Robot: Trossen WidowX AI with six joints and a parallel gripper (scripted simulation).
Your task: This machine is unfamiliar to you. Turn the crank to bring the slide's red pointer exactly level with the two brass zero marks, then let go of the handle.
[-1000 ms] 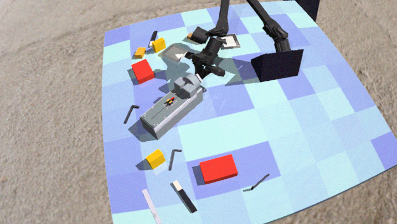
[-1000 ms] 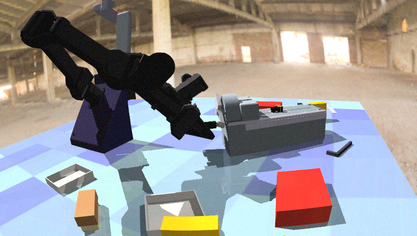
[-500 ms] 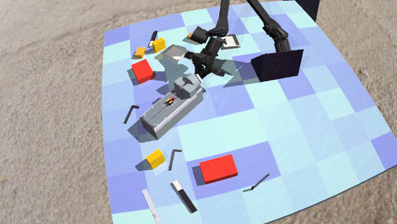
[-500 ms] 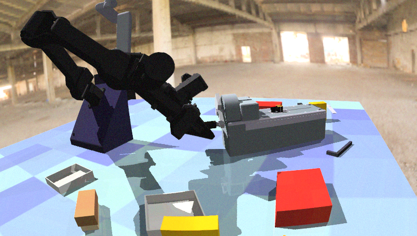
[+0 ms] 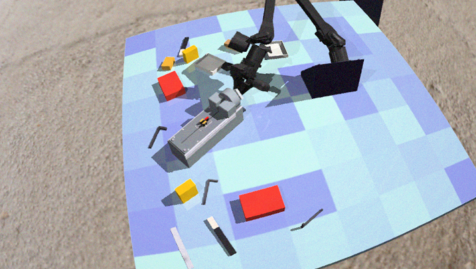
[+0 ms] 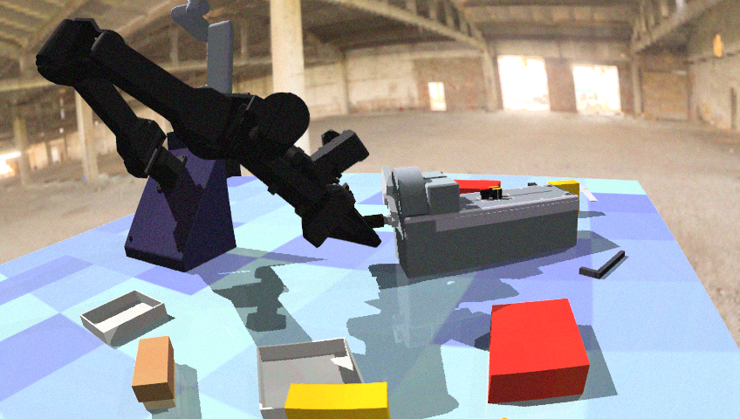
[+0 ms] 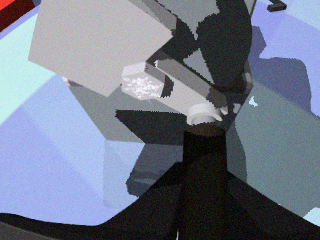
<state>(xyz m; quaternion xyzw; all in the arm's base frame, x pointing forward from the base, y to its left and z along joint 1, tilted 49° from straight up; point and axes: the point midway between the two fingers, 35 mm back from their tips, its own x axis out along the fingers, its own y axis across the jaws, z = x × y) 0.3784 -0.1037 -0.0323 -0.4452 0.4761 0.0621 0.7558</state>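
The dark crank handle lies 30 mm above my gripper tip, 10 mm to the right of it and 10 mm behind it. Round my gripper tip: red pointer 120 mm ahead, 100 mm to the left, 40 mm above; then tan block 320 mm to the right, 90 mm behind, 30 mm below.
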